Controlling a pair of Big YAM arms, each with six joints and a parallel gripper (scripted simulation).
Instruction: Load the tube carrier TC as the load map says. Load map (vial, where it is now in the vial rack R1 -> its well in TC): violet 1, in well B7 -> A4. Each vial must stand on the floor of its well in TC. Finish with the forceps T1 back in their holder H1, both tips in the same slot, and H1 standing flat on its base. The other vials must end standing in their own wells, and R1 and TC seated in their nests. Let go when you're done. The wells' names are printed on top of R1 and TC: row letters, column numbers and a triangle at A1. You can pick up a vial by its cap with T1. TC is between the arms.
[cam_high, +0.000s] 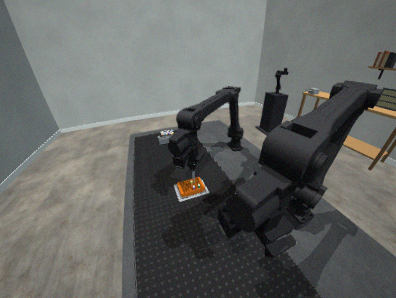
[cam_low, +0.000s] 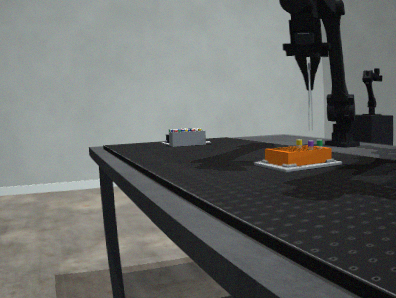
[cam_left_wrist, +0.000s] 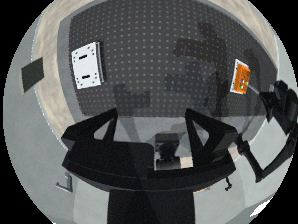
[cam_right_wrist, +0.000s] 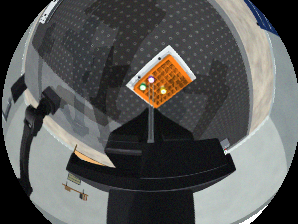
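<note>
My right hand is 15 cm above the orange tube carrier, 3 cm to the left of it and 1 cm short of it.
</note>
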